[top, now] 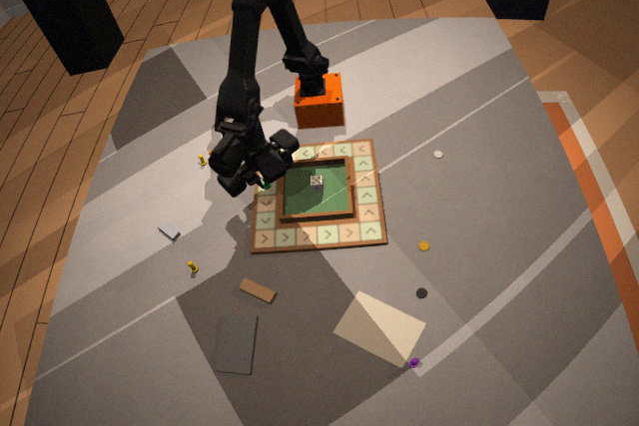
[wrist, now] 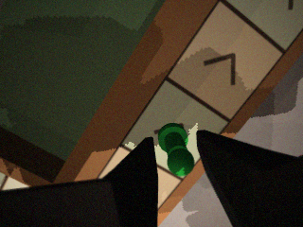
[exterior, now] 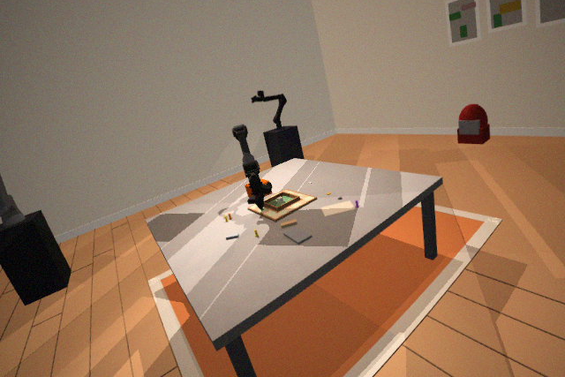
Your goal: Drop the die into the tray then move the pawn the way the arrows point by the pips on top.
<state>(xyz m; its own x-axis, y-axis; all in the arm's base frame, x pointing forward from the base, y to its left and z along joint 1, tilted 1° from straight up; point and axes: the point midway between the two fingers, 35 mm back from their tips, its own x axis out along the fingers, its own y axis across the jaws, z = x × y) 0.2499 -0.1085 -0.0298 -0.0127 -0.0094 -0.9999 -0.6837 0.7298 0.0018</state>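
My gripper tip is now 10 mm short of the white die and 120 mm to the right of it. Also, from my gripper tip: wooden block (250 mm ahead, 10 mm below); green pawn (10 mm above); green tray (20 mm ahead, 110 mm to the left, 10 mm below).
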